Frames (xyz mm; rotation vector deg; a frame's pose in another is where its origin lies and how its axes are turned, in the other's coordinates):
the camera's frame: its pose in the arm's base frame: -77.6 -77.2 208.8 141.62 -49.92 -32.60
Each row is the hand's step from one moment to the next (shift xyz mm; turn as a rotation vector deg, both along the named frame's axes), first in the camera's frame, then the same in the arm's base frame.
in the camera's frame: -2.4 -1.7 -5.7 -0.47 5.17 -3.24
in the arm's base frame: 2.0 4.4 4.2 -1.12 -2.39 5.52
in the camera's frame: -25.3 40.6 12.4 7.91 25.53 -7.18
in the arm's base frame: -43.7 -15.0 17.6 -2.74 -21.01 17.81
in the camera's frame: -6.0 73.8 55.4 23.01 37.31 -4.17
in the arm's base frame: -67.8 -62.8 -3.7 0.92 -40.04 18.30
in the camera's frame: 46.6 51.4 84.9 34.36 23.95 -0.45
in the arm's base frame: -34.8 -90.2 -51.7 13.44 -39.29 5.50
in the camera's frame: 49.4 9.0 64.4 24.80 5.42 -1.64
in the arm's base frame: -2.1 -56.9 -58.6 16.00 -19.73 -1.37
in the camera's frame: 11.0 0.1 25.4 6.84 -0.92 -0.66
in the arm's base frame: -5.3 -14.4 -23.0 5.66 -3.70 -1.51
